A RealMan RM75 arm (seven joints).
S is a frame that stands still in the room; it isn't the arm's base.
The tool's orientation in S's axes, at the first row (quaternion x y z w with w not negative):
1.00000, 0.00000, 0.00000, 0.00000
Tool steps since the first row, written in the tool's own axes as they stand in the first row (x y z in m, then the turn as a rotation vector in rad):
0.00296, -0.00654, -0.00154, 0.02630, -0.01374, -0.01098
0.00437, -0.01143, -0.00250, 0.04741, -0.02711, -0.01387
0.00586, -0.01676, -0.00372, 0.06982, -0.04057, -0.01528
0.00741, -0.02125, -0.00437, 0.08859, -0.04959, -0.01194
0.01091, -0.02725, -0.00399, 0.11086, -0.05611, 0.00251
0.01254, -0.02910, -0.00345, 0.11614, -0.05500, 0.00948
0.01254, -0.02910, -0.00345, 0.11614, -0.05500, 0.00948
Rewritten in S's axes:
0.00296, 0.00654, 0.00154, 0.02630, 0.01374, 0.01098
0.00437, 0.01143, 0.00250, 0.04741, 0.02711, 0.01387
0.00586, 0.01676, 0.00372, 0.06982, 0.04057, 0.01528
0.00741, 0.02125, 0.00437, 0.08859, 0.04959, 0.01194
0.01091, 0.02725, 0.00399, 0.11086, 0.05611, -0.00251
0.01254, 0.02910, 0.00345, 0.11614, 0.05500, -0.00948
0.01254, 0.02910, 0.00345, 0.11614, 0.05500, -0.00948

